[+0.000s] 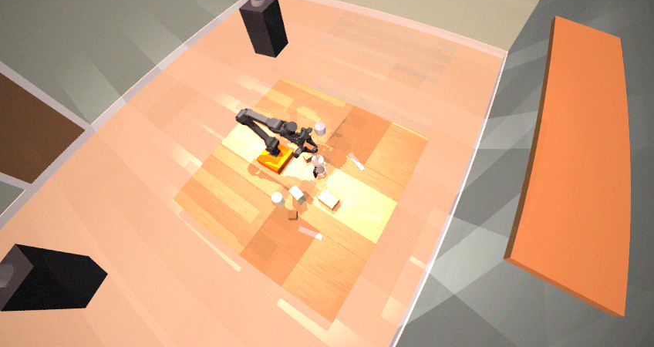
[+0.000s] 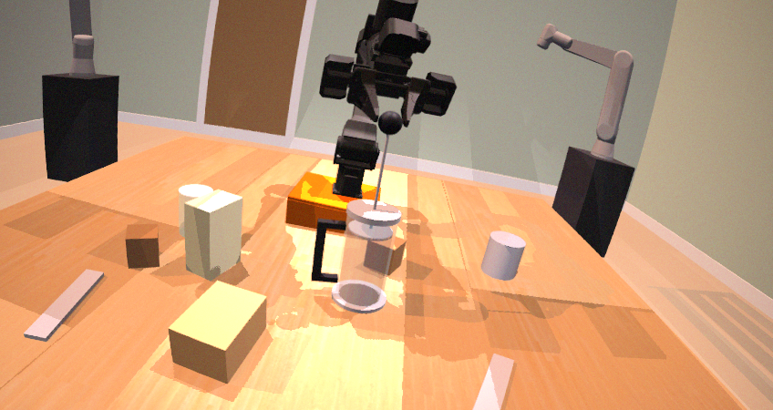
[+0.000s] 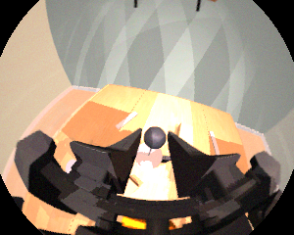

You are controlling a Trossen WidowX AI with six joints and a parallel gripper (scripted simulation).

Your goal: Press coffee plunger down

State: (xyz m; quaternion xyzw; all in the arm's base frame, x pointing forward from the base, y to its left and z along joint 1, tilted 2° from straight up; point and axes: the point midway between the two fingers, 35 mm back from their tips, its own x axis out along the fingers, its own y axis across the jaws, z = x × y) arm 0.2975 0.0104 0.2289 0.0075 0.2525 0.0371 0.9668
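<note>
The glass coffee press lies 13 cm below my gripper tip, 2 cm to the right of it and 1 cm behind it. Also, from my gripper tip: tan box: 24 cm below, 17 cm to the right, 14 cm ahead; then grey cylinder: 27 cm to the left, 23 cm below, 13 cm behind; then cream block: 23 cm to the right, 21 cm below, 4 cm behind.
</note>
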